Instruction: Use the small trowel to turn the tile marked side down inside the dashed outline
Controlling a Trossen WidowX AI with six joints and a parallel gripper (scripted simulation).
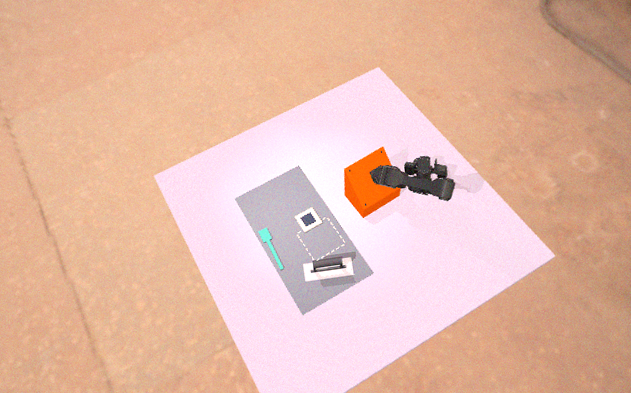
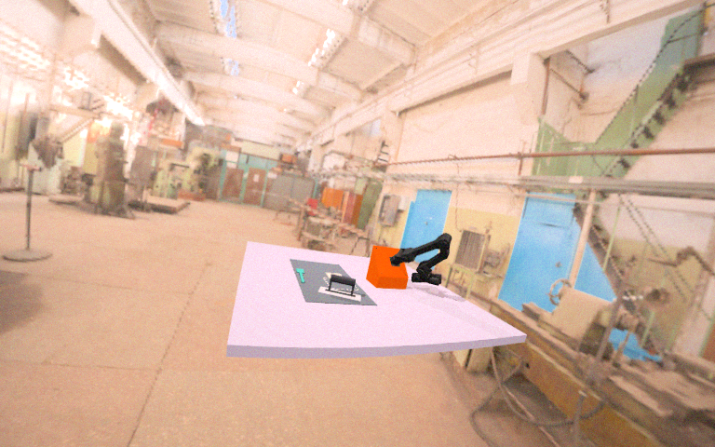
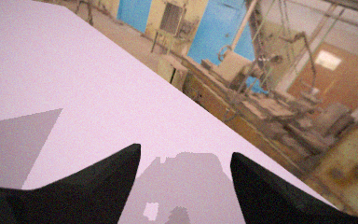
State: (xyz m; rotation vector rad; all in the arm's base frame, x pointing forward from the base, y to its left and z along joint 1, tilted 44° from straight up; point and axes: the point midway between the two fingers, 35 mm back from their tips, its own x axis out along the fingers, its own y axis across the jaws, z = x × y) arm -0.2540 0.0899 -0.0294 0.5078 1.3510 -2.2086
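Now: the trowel 660 mm ahead of my gripper tip, 170 mm to the left of it and 20 mm below it. Also, from my gripper tip: teal flat tool (820 mm ahead, 80 mm to the right, 50 mm below); grey mat (680 mm ahead, 50 mm to the right, 70 mm below); tile (620 mm ahead, 90 mm to the right, 50 mm below).
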